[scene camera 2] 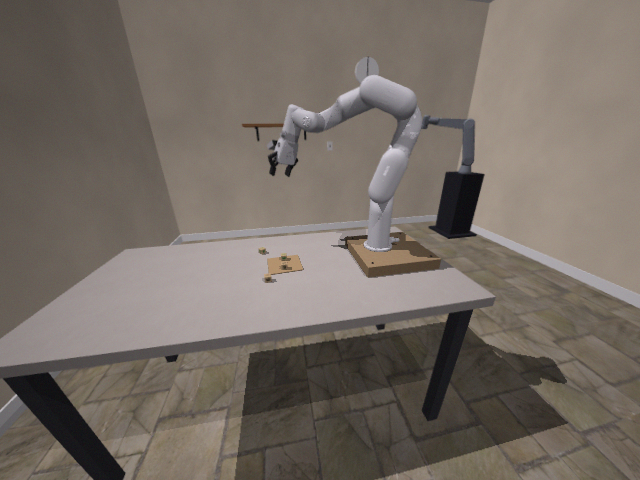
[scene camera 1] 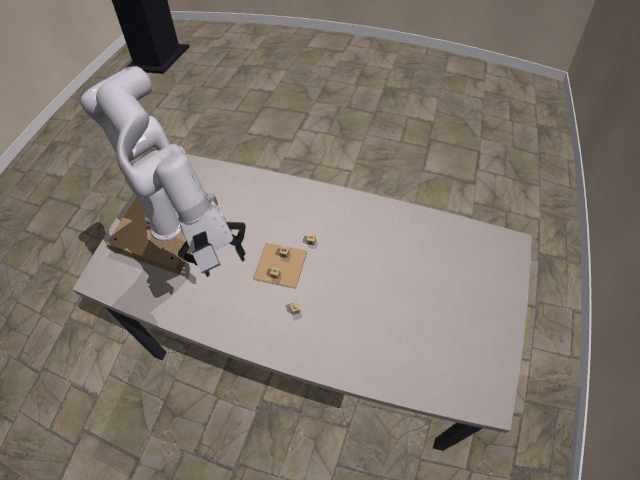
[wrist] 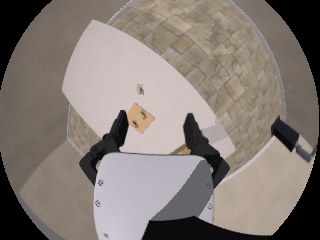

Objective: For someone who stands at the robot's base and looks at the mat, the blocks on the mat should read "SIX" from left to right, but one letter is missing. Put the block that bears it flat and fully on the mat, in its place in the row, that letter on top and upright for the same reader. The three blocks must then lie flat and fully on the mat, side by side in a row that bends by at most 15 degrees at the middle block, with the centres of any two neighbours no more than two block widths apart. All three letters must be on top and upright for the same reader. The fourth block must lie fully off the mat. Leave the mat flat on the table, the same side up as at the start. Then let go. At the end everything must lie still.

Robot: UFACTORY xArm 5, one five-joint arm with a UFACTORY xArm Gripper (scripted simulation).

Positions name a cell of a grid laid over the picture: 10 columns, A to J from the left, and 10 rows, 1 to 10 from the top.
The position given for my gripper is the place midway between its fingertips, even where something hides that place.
my gripper: scene camera 2 E4; scene camera 1 D6; wrist E5
